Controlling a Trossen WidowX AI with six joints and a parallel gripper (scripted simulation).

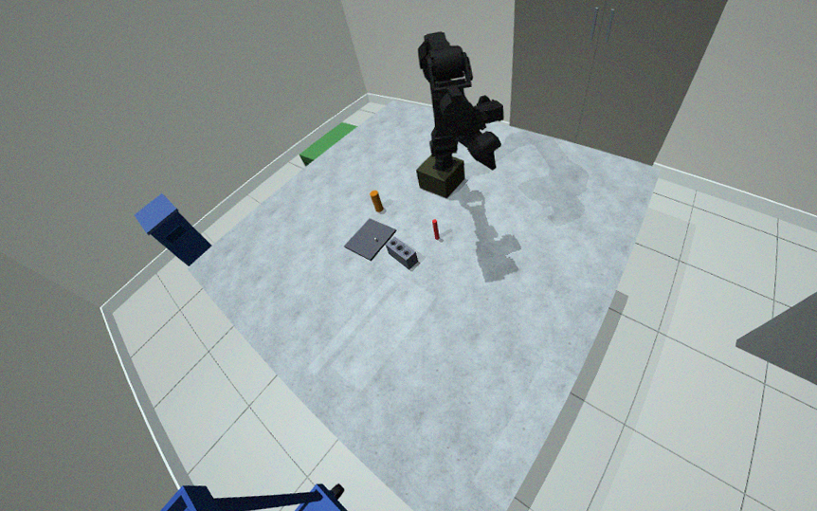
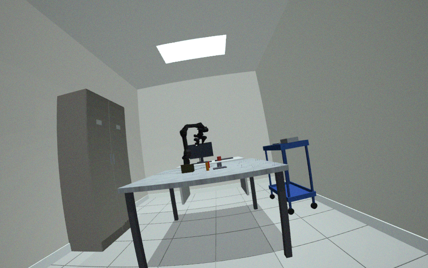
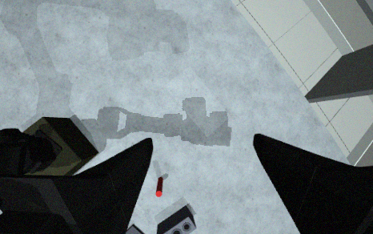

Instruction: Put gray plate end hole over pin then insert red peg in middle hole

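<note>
The gray plate lies 170 mm ahead of my gripper tip, 200 mm to the right of it and 250 mm below it. Also, from my gripper tip: orange cylinder: 20 mm ahead, 400 mm to the right, 250 mm below; then red peg: 60 mm ahead, 140 mm to the right, 250 mm below; then flat square base: 150 mm ahead, 330 mm to the right, 280 mm below.
</note>
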